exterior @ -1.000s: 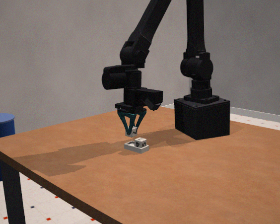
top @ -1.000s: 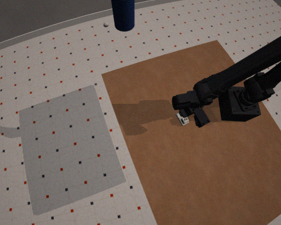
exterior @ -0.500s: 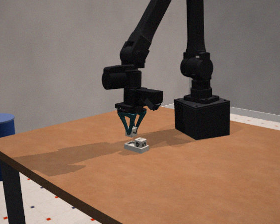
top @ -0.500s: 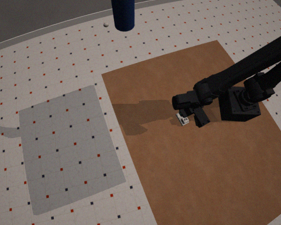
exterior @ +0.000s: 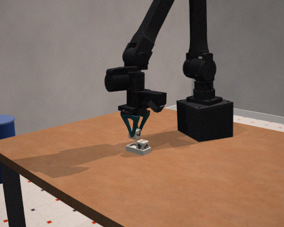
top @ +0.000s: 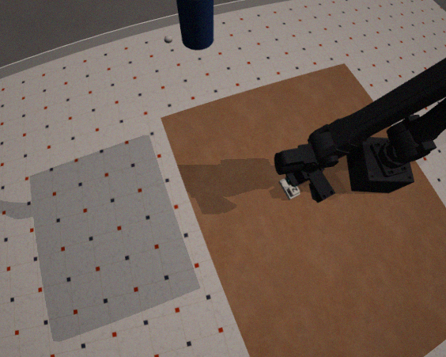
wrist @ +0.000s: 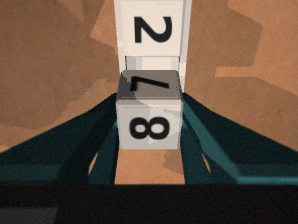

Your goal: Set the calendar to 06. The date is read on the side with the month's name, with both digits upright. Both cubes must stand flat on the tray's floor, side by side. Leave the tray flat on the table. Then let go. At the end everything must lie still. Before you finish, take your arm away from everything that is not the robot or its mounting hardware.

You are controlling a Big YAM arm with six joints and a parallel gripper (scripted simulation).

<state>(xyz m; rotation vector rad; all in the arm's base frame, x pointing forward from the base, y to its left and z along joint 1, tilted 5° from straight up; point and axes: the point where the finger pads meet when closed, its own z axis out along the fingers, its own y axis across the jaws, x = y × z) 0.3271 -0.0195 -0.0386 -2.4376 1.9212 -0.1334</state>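
Now: hand 1 cm above the white digit cube. Also, from my hand: white tray 2 cm to the left, 5 cm below.
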